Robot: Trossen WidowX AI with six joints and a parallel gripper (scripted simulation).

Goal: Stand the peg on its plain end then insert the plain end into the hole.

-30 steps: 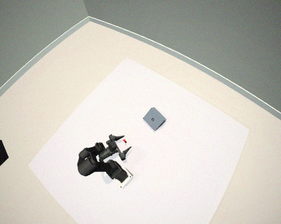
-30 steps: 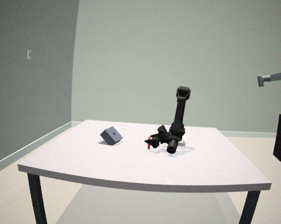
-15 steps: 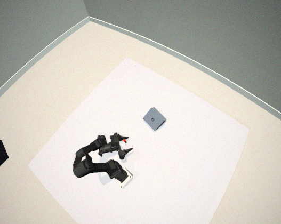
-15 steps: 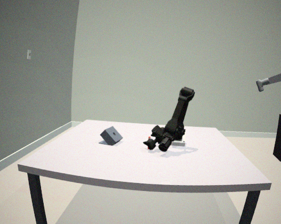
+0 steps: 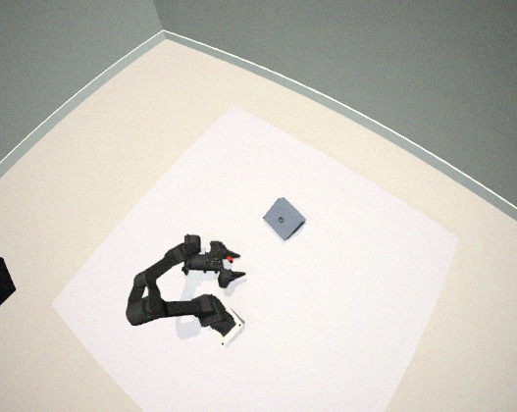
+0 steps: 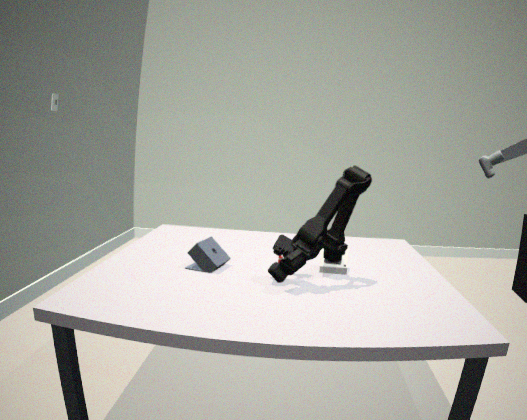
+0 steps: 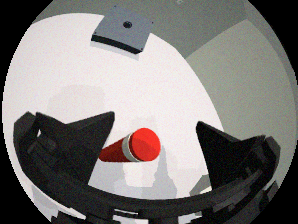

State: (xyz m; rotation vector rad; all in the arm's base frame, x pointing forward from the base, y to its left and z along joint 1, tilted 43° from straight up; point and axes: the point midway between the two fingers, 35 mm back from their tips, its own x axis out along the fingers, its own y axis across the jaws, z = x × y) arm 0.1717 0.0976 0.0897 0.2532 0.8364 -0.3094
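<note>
My gripper tip is now 20 mm past the red peg, 50 mm to the right of it and 10 mm below it. Round my gripper tip: grey sloped panel (240 mm ahead, 10 mm to the left).
</note>
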